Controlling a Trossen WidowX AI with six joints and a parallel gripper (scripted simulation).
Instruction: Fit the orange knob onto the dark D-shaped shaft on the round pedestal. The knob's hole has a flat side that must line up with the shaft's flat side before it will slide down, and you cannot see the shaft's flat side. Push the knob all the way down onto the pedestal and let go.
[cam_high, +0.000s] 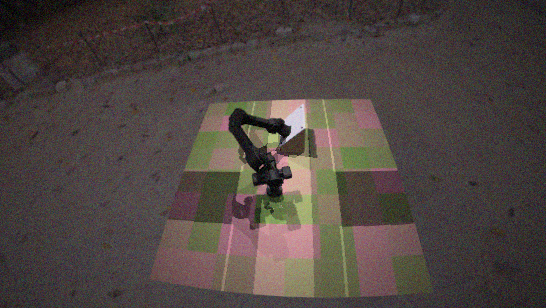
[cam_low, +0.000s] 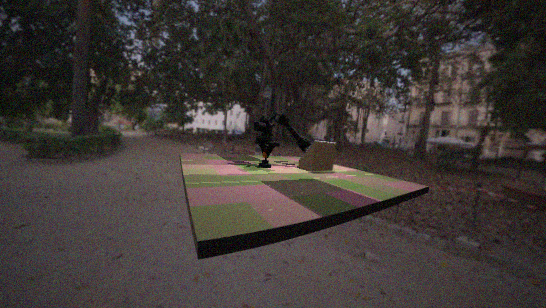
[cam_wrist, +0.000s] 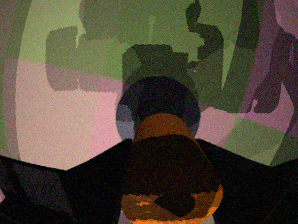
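The orange knob is 20 mm above my gripper tip. Also, from my gripper tip: round dark pedestal 40 mm below.
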